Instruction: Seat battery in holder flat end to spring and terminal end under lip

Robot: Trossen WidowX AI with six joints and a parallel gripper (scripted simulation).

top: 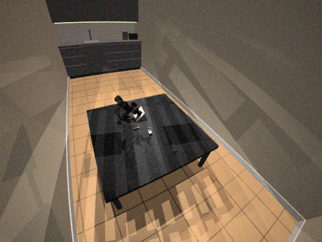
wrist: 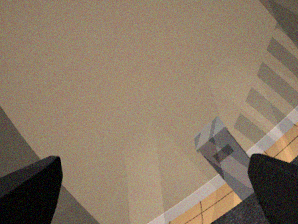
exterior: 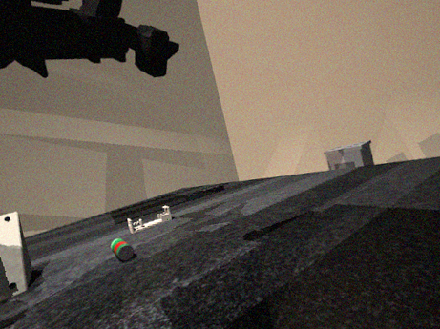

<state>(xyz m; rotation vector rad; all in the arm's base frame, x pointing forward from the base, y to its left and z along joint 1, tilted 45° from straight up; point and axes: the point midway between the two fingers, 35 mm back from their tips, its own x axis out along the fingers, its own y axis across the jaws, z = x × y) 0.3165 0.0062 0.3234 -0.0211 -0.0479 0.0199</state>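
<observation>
Now: gripper tip 35 cm above the battery, 13 cm past it and 8 cm to the right of it. From my gripper tip the other things lie so: dark bar 35 cm below, 31 cm to the left, 31 cm ahead.
</observation>
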